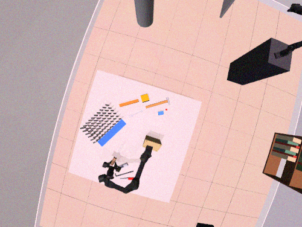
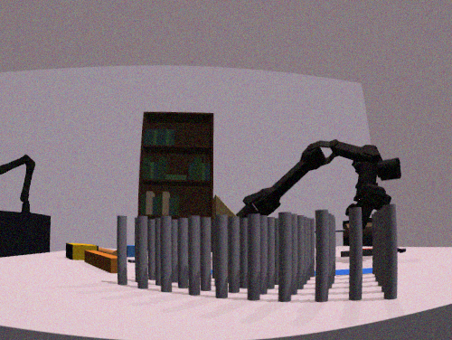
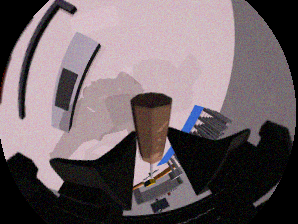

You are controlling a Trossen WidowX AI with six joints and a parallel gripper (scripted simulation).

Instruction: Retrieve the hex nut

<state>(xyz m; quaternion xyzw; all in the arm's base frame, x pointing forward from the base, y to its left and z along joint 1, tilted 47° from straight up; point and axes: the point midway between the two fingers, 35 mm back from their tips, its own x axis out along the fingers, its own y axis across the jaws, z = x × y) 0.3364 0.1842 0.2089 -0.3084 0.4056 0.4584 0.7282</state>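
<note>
Now: the blue taped strip 280 mm to the right of my gripper tip, 120 mm ahead of it and 80 mm below it. From my gripper tip the other things lie so: red-handled tool 210 mm to the left, 200 mm behind, 70 mm below; then grey block 90 mm behind, 80 mm to the left, 70 mm below; then orange bar 660 mm to the right, 60 mm below.
</note>
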